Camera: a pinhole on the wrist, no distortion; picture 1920 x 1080 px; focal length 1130.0 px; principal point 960.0 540.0 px. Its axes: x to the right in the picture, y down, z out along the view. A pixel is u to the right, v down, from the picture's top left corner.
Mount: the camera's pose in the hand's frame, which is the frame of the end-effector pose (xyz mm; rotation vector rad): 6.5 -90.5 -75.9 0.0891 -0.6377 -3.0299
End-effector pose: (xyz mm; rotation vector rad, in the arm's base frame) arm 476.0 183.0 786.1 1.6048 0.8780 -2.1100
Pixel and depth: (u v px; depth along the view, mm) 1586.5 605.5 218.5
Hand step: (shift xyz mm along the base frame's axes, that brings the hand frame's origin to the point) -64.9 -77.0 148.0
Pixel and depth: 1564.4 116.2 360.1
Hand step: 26.2 -269.0 190.3
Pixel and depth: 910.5 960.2 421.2
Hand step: -313.5 -197.4 77.2
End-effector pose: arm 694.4 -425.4 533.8 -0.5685 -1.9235 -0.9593
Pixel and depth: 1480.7 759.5 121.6
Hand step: -39.4 -6.5 -88.2
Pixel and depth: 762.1 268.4 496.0
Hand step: -43.3 400.8 34.9
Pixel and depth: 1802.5 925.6 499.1
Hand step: -69.5 301.9 -498.1
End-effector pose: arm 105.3 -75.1 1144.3 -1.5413 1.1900 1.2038
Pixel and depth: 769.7 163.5 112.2
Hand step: 9.2 11.0 -18.4
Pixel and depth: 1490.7 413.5 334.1
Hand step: -124.2 216.0 124.2
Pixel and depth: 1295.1 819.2 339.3
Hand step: -26.5 281.3 60.3
